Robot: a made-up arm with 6 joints. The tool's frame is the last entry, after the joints. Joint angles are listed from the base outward.
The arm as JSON. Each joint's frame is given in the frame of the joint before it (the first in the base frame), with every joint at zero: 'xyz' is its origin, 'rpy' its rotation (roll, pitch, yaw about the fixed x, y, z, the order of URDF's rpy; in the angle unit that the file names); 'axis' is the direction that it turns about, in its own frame. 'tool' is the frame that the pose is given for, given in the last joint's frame.
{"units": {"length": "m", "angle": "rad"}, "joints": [
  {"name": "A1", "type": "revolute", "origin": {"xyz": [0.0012, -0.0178, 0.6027], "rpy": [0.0, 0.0, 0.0]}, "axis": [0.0, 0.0, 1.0]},
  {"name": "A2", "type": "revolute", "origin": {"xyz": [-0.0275, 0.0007, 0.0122], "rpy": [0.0, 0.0, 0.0]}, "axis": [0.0, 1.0, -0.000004]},
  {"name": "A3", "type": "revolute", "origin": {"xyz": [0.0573, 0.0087, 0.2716], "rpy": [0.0, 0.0, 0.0]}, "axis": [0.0, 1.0, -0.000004]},
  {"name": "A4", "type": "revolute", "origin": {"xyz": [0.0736, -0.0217, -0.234], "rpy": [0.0, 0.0, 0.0]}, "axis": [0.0, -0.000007, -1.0]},
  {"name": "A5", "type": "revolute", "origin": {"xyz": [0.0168, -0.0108, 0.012], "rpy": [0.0, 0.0, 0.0]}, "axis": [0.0, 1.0, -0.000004]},
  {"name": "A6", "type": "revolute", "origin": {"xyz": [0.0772, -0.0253, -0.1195], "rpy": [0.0, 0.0, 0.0]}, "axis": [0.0, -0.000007, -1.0]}
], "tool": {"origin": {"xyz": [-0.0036, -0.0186, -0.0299], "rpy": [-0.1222, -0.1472, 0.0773]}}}
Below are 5 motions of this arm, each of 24 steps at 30 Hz.
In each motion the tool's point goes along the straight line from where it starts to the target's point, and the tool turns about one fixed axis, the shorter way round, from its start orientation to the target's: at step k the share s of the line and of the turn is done. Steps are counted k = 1, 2, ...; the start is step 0. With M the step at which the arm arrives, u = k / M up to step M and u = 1 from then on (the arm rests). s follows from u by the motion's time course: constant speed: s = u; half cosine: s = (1 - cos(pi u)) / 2; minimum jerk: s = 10 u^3 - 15 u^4 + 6 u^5.
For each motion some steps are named. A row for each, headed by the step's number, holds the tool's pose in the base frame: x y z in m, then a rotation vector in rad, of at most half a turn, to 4 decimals.
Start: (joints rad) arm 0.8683 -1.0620 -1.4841 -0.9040 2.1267 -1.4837
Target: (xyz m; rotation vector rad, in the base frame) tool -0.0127 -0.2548 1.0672 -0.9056 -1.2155 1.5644
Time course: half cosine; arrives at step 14
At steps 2, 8, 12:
2: 0.0478 -0.2148 0.9907 -0.8094 -0.4129 1.7266
8: 0.0120 -0.2385 1.0359 -0.8752 -0.8885 1.6515
12: -0.0095 -0.2527 1.0632 -0.9025 -1.1740 1.5771

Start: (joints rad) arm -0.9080 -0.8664 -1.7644 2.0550 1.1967 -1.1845
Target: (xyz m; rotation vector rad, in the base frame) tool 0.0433 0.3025 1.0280 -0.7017 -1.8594 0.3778
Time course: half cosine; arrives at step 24
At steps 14, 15, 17, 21, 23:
14: 0.0341 0.2283 1.0870 -0.3888 -2.1135 0.5290
15: 0.0356 0.2407 1.0772 -0.4437 -2.0734 0.5038
17: 0.0384 0.2633 1.0592 -0.5412 -1.9978 0.4577
21: 0.0424 0.2949 1.0341 -0.6713 -1.8870 0.3934
23: 0.0432 0.3016 1.0287 -0.6983 -1.8625 0.3795

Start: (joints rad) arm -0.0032 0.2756 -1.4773 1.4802 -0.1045 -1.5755
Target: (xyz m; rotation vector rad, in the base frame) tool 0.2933 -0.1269 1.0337 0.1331 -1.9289 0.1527
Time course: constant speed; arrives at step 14
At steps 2, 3, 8, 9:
2: 0.4320 -0.1572 0.8104 -0.2398 -1.4368 0.0374
3: 0.4204 -0.1547 0.8290 -0.2109 -1.4792 0.0466
8: 0.3626 -0.1421 0.9221 -0.0605 -1.6876 0.0937
9: 0.3511 -0.1395 0.9407 -0.0293 -1.7285 0.1034

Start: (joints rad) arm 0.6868 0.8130 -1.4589 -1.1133 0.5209 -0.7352
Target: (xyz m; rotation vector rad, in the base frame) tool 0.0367 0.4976 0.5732 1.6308 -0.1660 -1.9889
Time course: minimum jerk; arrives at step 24
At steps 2, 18, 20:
2: 0.4363 0.3165 0.5222 -0.6589 -0.3008 2.4284
18: 0.0783 0.4788 0.5679 1.6125 -0.1204 -2.1597
20: 0.0510 0.4911 0.5714 1.6255 -0.1508 -2.0474

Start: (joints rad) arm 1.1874 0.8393 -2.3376 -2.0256 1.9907 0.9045
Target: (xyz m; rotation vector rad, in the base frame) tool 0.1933 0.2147 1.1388 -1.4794 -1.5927 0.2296
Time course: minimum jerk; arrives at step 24
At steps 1, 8, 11, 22, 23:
1: 0.2796 0.3457 0.9149 -1.4506 -1.6650 -0.1296
8: 0.2615 0.3183 0.9618 -1.4588 -1.6522 -0.0540
11: 0.2432 0.2904 1.0093 -1.4660 -1.6379 0.0225
22: 0.1937 0.2154 1.1377 -1.4793 -1.5931 0.2278
23: 0.1934 0.2148 1.1386 -1.4794 -1.5928 0.2294

